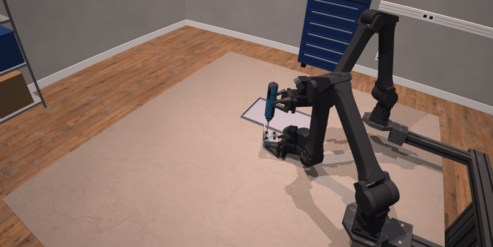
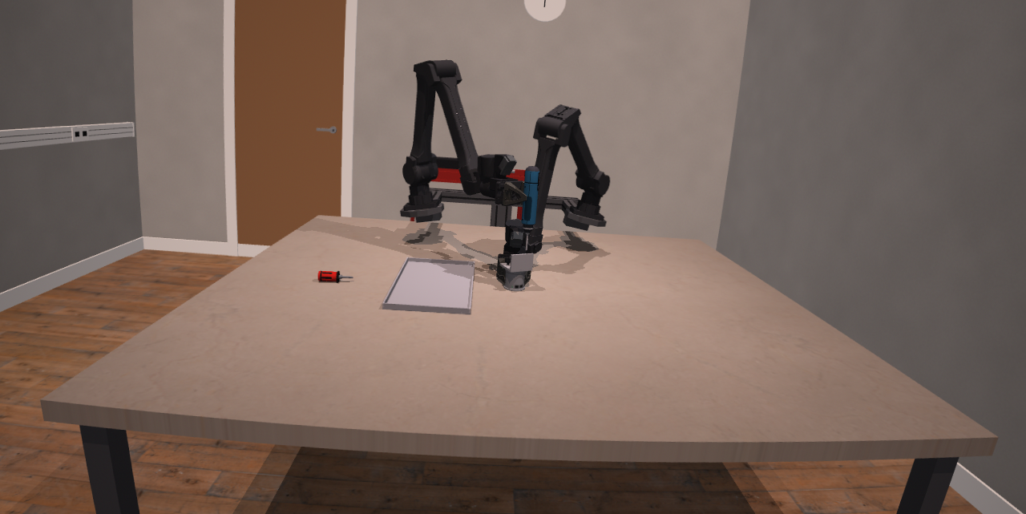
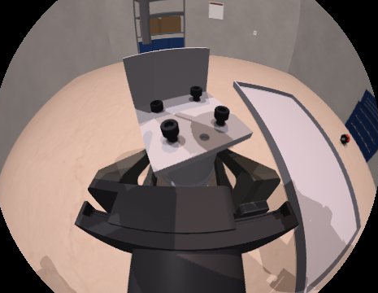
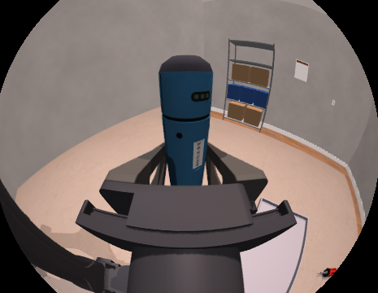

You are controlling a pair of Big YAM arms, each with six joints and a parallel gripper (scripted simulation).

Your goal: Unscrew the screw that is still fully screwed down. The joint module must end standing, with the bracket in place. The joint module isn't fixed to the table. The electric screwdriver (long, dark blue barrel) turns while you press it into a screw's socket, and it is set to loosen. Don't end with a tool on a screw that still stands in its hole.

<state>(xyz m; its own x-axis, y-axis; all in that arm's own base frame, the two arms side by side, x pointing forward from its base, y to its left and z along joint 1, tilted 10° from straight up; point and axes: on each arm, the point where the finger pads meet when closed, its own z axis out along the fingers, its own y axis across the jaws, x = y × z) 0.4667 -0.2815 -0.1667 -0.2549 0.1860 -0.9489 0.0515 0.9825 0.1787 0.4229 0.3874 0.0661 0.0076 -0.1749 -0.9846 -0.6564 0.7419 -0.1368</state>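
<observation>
Right now the joint module is 10 mm above my left hand. Also, from my left hand: flat grey tray 230 mm to the right, 20 mm below; red-handled screwdriver 510 mm to the right, 10 mm below; grey l-shaped bracket 50 mm above.
</observation>
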